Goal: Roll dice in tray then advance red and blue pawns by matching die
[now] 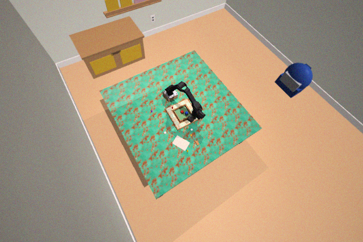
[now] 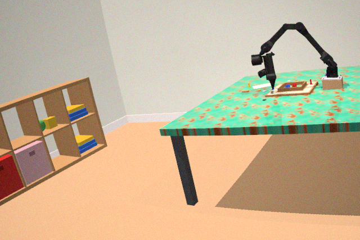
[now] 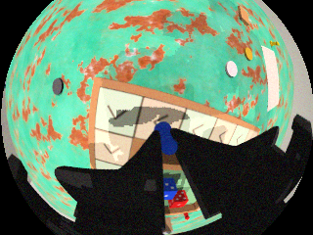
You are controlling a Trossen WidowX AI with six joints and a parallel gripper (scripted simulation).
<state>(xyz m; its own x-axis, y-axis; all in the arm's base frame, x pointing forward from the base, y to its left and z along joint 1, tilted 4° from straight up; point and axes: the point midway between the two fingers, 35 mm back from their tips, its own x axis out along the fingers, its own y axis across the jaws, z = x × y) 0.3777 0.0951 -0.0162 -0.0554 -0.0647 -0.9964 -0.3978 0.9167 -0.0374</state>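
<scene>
My gripper tip is 110 mm past the tray, 70 mm to the left of it and 30 mm above it. Also, from my gripper tip: orange disc: 150 mm ahead, 110 mm to the right, 30 mm below; blue pawn: 10 mm above; red pawn: 220 mm behind, 140 mm to the right, 10 mm below.
</scene>
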